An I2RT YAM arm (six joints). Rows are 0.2 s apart.
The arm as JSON. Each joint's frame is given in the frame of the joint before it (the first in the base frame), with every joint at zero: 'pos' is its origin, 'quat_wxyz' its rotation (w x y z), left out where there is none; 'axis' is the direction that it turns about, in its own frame. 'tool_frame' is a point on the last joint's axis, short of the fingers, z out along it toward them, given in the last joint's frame.
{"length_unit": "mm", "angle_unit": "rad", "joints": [
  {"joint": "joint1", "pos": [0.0, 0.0, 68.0], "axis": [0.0, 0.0, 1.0]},
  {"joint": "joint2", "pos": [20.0, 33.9, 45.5], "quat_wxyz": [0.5, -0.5, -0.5, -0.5], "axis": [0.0, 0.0, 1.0]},
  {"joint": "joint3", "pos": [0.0, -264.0, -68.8], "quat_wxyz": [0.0, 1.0, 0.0, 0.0], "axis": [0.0, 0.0, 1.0]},
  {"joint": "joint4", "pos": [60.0, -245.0, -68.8], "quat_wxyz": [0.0, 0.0, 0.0, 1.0], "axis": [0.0, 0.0, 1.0]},
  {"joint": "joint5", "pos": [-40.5, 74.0, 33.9], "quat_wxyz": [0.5, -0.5, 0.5, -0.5], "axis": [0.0, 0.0, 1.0]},
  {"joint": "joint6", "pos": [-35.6, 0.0, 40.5], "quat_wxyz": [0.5, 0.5, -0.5, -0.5], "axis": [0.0, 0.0, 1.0]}
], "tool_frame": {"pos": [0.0, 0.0, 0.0], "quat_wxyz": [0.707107, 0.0, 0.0, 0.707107]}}
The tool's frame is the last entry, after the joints.
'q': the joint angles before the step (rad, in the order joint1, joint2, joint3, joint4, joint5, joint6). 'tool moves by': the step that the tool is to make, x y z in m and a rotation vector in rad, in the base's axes. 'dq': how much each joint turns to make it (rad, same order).
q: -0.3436, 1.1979, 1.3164, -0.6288, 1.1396, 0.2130
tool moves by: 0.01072, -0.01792, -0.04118, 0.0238, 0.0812, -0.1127
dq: -0.0489, 0.0659, -0.0861, -0.0016, 0.0570, 0.0753
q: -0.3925, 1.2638, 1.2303, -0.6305, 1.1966, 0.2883
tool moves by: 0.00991, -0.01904, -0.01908, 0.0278, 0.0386, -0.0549
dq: -0.0507, 0.0753, -0.0031, 0.0060, -0.0030, 0.0277
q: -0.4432, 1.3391, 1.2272, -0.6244, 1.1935, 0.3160
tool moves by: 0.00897, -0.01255, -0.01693, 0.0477, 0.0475, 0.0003
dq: -0.0277, 0.0598, -0.0031, 0.0078, -0.0353, -0.0093
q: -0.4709, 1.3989, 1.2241, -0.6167, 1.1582, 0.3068
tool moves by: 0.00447, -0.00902, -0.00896, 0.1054, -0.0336, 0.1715
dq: -0.0337, -0.0060, -0.0443, 0.1226, -0.2247, -0.1195
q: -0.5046, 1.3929, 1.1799, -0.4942, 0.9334, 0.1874
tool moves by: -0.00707, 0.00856, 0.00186, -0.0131, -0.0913, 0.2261
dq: -0.0031, -0.1010, -0.1213, 0.2208, -0.2075, -0.1535
